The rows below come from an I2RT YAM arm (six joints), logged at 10 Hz.
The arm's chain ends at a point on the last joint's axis. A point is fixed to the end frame.
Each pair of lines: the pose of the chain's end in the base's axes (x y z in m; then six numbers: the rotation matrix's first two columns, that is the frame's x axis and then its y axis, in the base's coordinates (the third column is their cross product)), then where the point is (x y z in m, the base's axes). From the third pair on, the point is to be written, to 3 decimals.
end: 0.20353 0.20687 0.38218 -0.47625 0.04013 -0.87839 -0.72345 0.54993 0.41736
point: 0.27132 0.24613 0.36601
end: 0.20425 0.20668 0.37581 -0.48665 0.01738 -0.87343 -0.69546 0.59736 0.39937
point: 0.27328 0.24241 0.35695
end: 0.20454 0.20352 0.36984 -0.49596 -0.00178 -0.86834 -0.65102 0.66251 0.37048
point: 0.275 0.234 0.348
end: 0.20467 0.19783 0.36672 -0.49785 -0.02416 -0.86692 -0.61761 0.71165 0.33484
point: 0.277 0.223 0.344
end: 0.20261 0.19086 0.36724 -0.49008 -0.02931 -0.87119 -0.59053 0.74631 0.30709
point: 0.276 0.213 0.344
